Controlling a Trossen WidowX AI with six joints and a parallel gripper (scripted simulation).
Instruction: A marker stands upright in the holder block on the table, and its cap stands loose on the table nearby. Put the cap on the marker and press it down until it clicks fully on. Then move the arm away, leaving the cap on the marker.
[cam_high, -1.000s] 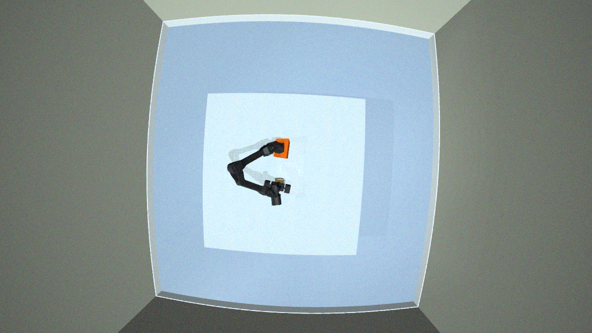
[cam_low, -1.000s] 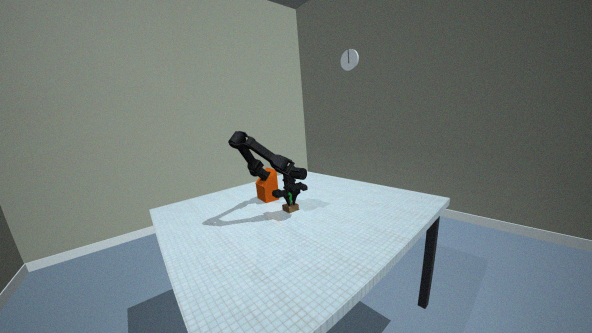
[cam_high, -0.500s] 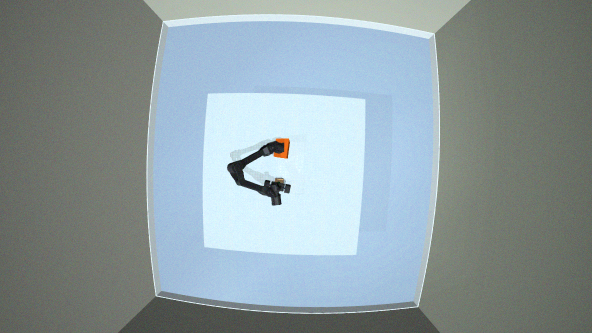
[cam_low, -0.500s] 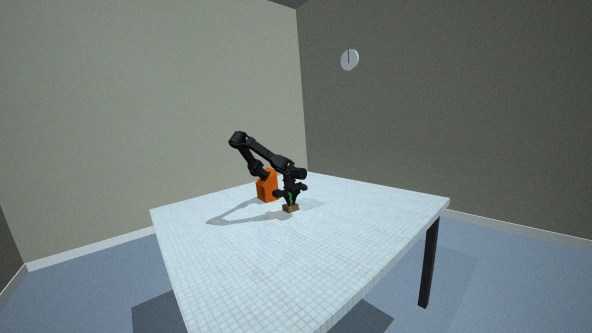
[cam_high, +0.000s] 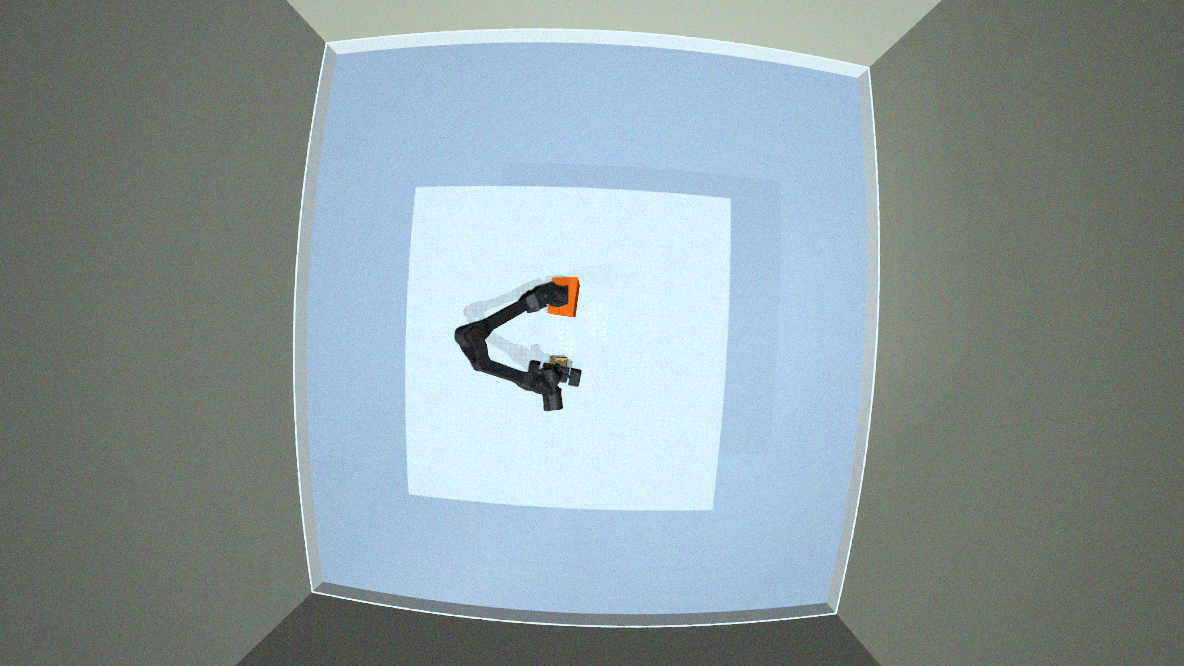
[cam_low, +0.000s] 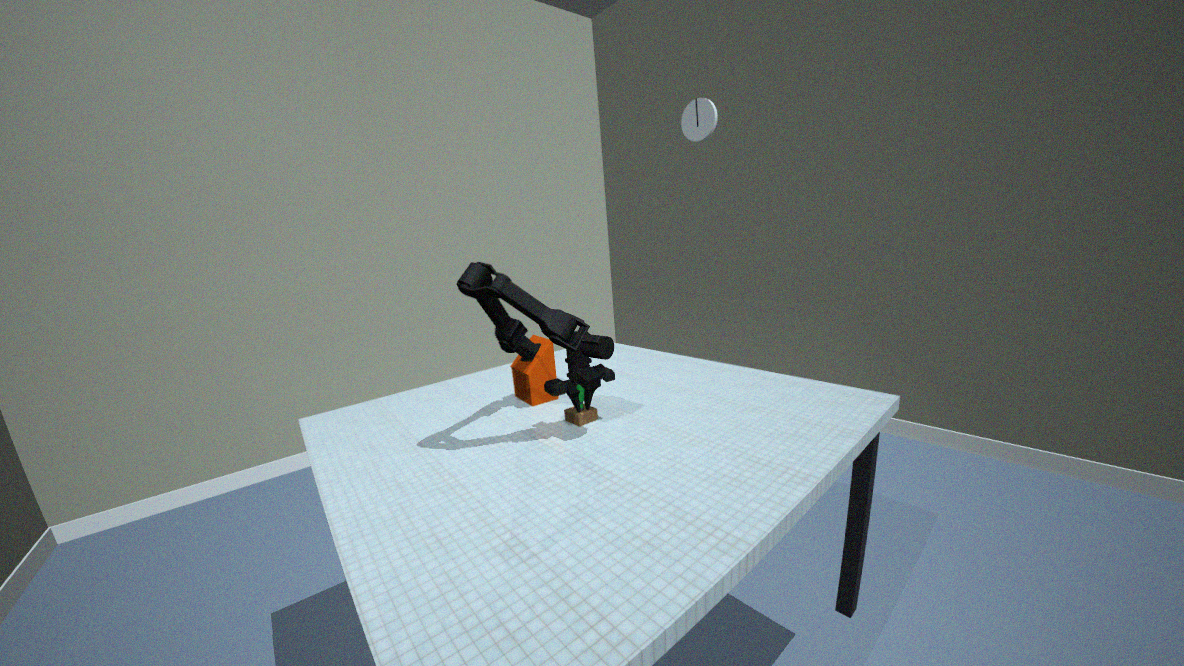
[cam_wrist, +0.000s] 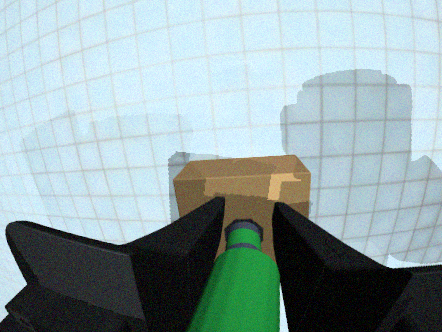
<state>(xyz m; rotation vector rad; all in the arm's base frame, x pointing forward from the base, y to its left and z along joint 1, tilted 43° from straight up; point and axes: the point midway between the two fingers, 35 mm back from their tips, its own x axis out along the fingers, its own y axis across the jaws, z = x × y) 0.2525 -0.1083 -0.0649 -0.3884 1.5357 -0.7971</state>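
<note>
My gripper tip is now 20 mm past the holder block and 20 mm above it. Round my gripper tip: green cap: 50 mm above, 10 mm to the left, 10 mm behind.
</note>
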